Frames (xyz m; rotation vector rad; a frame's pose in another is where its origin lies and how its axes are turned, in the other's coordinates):
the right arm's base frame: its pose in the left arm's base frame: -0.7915 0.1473 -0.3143 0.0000 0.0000 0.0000
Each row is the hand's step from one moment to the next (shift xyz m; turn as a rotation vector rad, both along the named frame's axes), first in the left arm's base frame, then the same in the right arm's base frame.
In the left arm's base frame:
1: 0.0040 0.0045 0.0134 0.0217 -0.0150 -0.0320
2: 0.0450 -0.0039 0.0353 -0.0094 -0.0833 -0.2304
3: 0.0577 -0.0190 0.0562 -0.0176 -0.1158 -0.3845
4: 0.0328 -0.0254 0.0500 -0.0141 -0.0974 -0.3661
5: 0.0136 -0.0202 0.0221 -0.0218 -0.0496 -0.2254
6: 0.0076 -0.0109 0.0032 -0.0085 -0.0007 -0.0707
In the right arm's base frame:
1: 0.0040 0.0045 0.0134 0.0217 -0.0150 -0.0320
2: 0.0450 -0.0039 0.0353 -0.0094 -0.0833 -0.2304
3: 0.0577 -0.0190 0.0562 -0.0176 -0.1158 -0.3845
4: 0.0328 -0.0254 0.0500 -0.0141 -0.0974 -0.3661
5: 0.0136 -0.0202 0.0221 -0.0218 -0.0496 -0.2254
6: 0.0076 -0.0109 0.0032 -0.0085 -0.0007 -0.0707

